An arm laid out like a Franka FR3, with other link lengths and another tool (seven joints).
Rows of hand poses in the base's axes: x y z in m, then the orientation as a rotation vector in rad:
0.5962 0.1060 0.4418 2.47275 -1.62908 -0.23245
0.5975 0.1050 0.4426 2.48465 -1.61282 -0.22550
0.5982 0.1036 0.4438 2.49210 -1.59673 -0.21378
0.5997 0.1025 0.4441 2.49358 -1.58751 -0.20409
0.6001 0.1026 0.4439 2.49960 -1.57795 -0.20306
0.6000 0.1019 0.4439 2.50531 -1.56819 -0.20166
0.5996 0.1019 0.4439 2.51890 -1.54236 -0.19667
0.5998 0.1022 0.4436 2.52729 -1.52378 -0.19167
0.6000 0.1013 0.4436 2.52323 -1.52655 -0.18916
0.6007 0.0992 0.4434 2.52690 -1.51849 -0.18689
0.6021 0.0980 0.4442 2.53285 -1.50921 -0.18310
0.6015 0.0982 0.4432 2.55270 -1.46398 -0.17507
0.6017 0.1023 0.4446 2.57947 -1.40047 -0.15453
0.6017 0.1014 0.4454 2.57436 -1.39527 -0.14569
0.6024 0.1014 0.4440 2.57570 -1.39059 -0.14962
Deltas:
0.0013 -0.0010 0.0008 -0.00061 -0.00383 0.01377
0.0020 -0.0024 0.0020 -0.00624 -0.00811 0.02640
0.0035 -0.0035 0.0023 -0.01268 -0.01080 0.03300
0.0039 -0.0034 0.0021 -0.01230 -0.01109 0.04061
0.0038 -0.0041 0.0021 -0.01233 -0.01137 0.04827
0.0034 -0.0041 0.0021 -0.01389 -0.01217 0.06819
0.0036 -0.0038 0.0018 -0.01648 -0.01290 0.08221
0.0038 -0.0047 0.0018 -0.01951 -0.01312 0.07953
0.0045 -0.0068 0.0016 -0.02063 -0.01353 0.08564
0.0059 -0.0080 0.0024 -0.02111 -0.01548 0.09323
0.0053 -0.0078 0.0014 -0.02541 -0.01527 0.12703
0.0055 -0.0037 0.0028 -0.03498 -0.02012 0.17489
0.0055 -0.0046 0.0036 -0.04413 -0.02078 0.17736
0.0062 -0.0046 0.0022 -0.04302 -0.01793 0.18038

